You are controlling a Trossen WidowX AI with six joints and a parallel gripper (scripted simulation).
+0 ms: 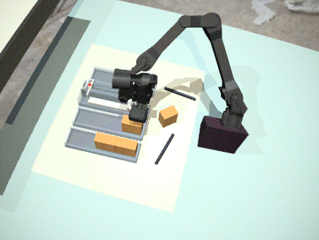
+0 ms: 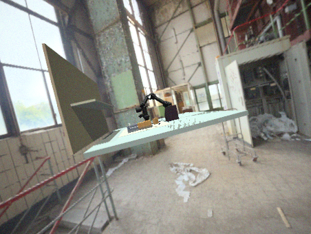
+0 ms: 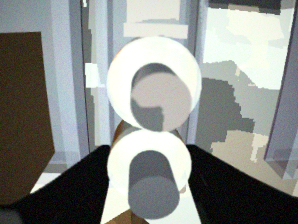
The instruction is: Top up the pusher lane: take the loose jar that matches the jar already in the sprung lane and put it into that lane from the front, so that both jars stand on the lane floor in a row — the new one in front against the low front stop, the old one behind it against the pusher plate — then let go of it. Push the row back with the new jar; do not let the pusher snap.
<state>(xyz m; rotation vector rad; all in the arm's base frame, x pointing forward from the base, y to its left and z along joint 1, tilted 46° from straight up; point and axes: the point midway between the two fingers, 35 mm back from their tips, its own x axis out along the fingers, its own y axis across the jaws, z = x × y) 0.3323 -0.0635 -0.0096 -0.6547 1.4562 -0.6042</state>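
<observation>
Now: gripper tip 15 cm short of the pale plate, 3 cm to the left of it and 2 cm below it. Also, from my gripper tip: lane: 14 cm ahead, 2 cm to the right, 1 cm below.
</observation>
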